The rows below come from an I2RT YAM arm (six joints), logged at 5 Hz.
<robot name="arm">
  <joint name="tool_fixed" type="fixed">
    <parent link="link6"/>
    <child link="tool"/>
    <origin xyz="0 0 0" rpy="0 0 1.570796"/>
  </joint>
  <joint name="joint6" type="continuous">
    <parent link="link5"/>
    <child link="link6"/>
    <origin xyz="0.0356 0 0.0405" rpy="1.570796 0 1.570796"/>
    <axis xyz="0 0 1"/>
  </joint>
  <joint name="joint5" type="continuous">
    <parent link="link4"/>
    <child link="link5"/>
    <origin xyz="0.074 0.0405 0.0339" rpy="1.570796 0 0"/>
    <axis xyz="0 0 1"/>
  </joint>
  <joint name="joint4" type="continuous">
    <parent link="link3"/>
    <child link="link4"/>
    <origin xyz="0.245 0.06 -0.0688" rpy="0 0 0"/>
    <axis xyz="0 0 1"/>
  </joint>
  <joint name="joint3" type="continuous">
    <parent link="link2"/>
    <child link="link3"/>
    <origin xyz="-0.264 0 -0.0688" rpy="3.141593 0 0"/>
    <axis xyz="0 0 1"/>
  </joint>
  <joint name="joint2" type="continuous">
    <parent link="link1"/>
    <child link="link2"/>
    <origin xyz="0.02 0.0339 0.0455" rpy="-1.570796 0 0"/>
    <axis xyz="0 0 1"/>
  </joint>
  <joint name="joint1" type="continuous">
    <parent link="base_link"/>
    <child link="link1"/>
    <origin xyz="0 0 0.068" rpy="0 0 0"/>
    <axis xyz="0 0 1"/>
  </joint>
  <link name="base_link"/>
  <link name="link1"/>
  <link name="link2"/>
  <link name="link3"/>
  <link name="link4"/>
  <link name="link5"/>
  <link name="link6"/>
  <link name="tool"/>
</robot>
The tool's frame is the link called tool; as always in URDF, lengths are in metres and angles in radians. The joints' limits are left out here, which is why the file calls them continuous.
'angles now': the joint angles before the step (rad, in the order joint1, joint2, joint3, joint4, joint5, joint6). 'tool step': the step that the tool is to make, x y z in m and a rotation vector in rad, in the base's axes. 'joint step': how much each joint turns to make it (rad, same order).
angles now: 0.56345, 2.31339, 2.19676, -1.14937, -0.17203, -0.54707
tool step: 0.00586, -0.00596, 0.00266, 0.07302, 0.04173, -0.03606
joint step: -0.02236, 0.00558, 0.01660, 0.00002, -0.07586, 0.03958
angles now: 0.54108, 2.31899, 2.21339, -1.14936, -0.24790, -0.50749
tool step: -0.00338, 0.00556, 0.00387, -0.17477, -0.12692, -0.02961
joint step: 0.02971, -0.00565, 0.00796, 0.00035, 0.22311, -0.01230
